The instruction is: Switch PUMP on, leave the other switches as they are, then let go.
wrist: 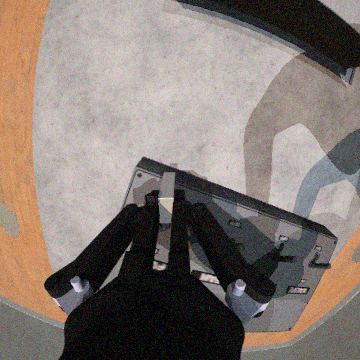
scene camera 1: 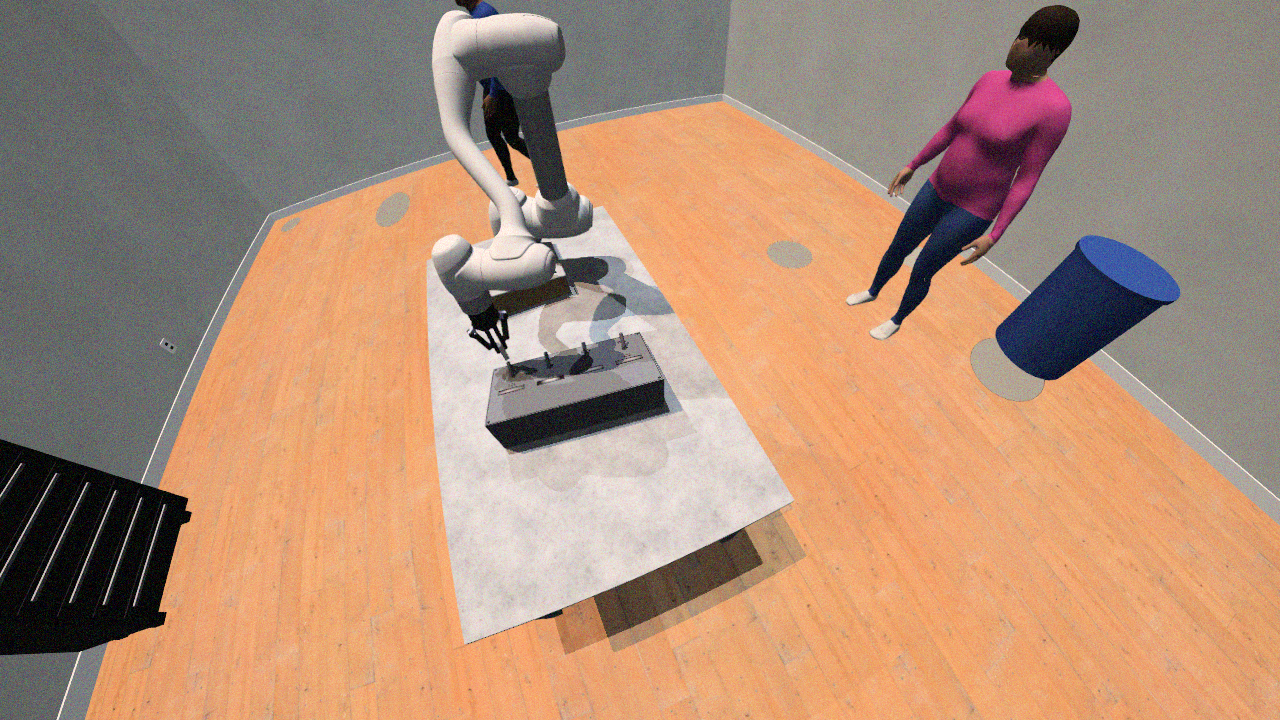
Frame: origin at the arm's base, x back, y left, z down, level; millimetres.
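Seen in the pictures: gripper, fingertip midpoint: [wrist: 169, 182] [scene camera 1: 505, 356].
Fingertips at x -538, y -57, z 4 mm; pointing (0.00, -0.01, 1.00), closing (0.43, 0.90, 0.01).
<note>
Offsets run from my fingertips to a thing's top centre. "spot": to the spot under its first point. Level surfaces: height alone.
A grey switch box [scene camera 1: 581, 412] [wrist: 312, 292] stands on the pale table, with a row of upright levers and label plates on top. The labels are too blurred to read, so I cannot tell which one is PUMP. In the scene view the levers are the leftmost @[dy +17, dx -62, dz -34 mm] [scene camera 1: 510, 368], the second @[spot: dy +137, dx -63, dz -15 mm] [scene camera 1: 547, 360], the third @[spot: dy +255, dx -56, dz -16 mm] [scene camera 1: 584, 350] and the rightmost @[dy +377, dx -45, dz -34 mm] [scene camera 1: 622, 341]. My gripper [scene camera 1: 506, 358] [wrist: 169, 182] is shut and empty, its tips right by the leftmost lever. Whether they touch it is unclear. In the wrist view the fingers hide that lever.
A brown box [scene camera 1: 534, 291] stands behind the switch box, below the arm. The table @[dz +93 mm] [scene camera 1: 590, 537] [wrist: 125, 90] has its left edge near the gripper. A person in pink [scene camera 1: 1006, 134] and a blue barrel [scene camera 1: 1074, 313] are at the right. A black rack [scene camera 1: 174, 501] is at the left.
</note>
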